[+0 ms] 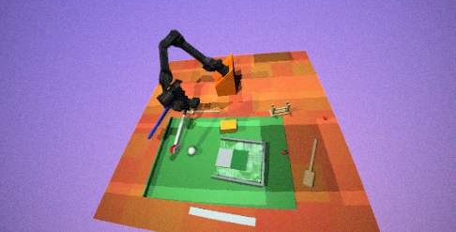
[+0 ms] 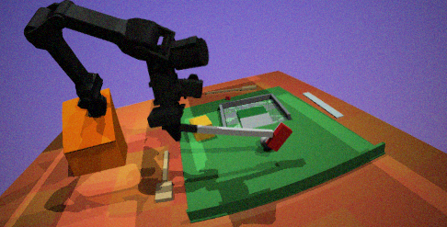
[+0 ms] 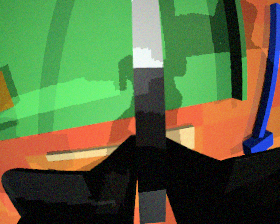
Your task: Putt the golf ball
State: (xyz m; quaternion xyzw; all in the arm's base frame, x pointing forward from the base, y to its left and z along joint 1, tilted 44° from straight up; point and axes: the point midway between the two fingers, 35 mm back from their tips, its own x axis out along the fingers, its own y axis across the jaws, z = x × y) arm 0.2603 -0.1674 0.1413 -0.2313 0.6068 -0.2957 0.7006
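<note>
My gripper tip is now 12 cm short of the red putter, 1 cm to the left of it and 1 cm above it. Also, from my gripper tip: white golf ball 22 cm ahead, 8 cm below, 5 cm to the left; yellow block 24 cm to the left, 8 cm below, 6 cm ahead; blue putter 25 cm to the right, 9 cm below, 1 cm behind.
</note>
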